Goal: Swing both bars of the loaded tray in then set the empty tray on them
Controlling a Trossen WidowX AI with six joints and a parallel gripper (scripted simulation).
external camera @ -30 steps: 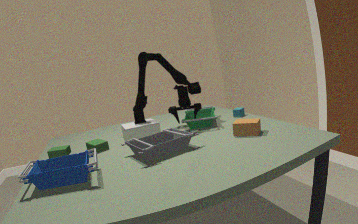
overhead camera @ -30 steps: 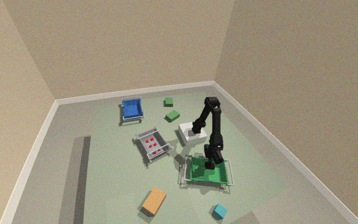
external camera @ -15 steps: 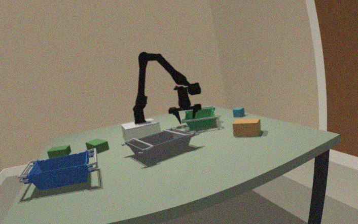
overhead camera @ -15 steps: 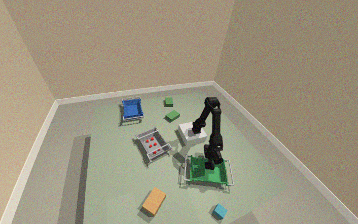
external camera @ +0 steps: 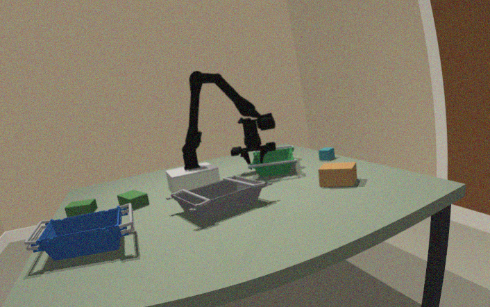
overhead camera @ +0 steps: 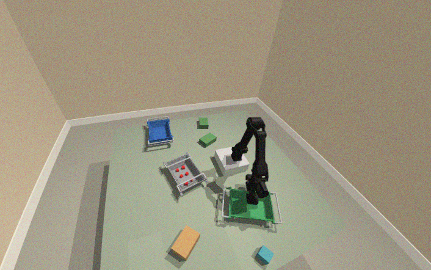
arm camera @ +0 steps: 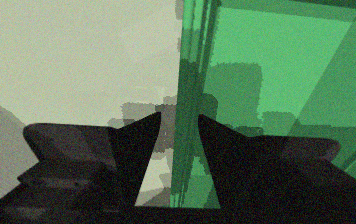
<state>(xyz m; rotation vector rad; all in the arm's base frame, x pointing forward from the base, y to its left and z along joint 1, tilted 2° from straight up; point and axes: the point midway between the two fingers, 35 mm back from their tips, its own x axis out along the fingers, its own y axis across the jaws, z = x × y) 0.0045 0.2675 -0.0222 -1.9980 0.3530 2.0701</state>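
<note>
My gripper tip is 7 cm to the right of the green tray, 3 cm below it and 3 cm short of it. The rest, counted from my gripper tip: orange block: 40 cm ahead, 18 cm to the left, 2 cm above; cyan block: 32 cm to the left, 5 cm ahead, 1 cm above; red block: 41 cm ahead, 27 cm to the right.
</note>
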